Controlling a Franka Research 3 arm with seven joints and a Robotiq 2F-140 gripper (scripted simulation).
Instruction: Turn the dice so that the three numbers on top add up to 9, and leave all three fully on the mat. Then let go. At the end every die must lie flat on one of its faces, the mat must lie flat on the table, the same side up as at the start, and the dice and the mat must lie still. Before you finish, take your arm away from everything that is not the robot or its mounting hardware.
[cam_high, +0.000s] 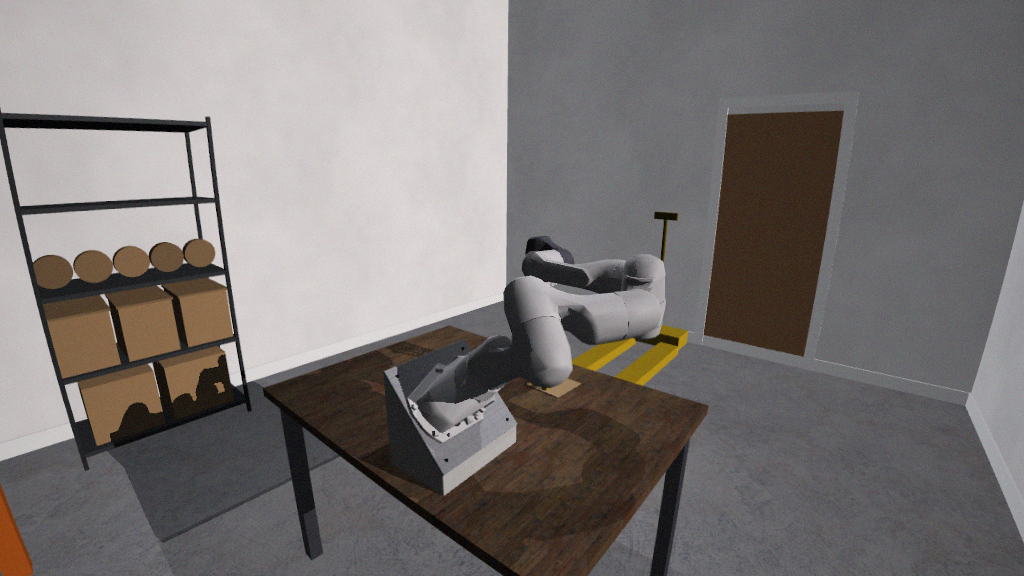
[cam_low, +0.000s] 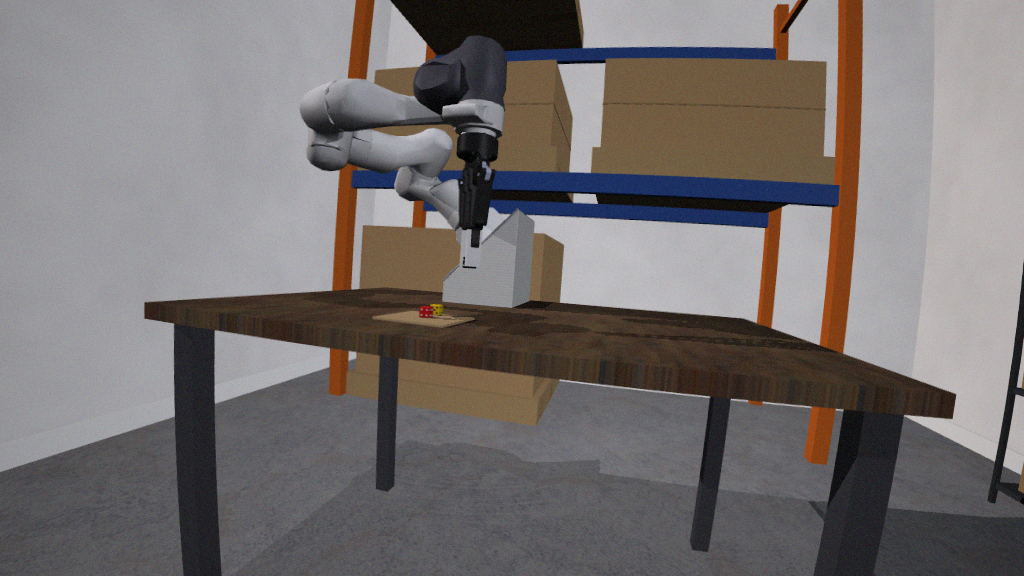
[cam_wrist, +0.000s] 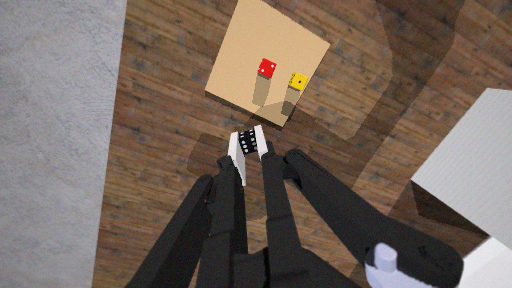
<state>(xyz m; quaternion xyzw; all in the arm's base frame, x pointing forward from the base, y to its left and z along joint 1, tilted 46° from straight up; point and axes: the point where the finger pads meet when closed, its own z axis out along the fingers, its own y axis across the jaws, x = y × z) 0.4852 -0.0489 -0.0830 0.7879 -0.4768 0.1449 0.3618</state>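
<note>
Now: hand 12 cm above the red die, 8 cm to the left of it and 1 cm past it. Round my hand: yellow die 12 cm below, 7 cm to the right, 6 cm behind; black die 3 cm below; tan mat 14 cm below, 8 cm to the right, 1 cm behind.
</note>
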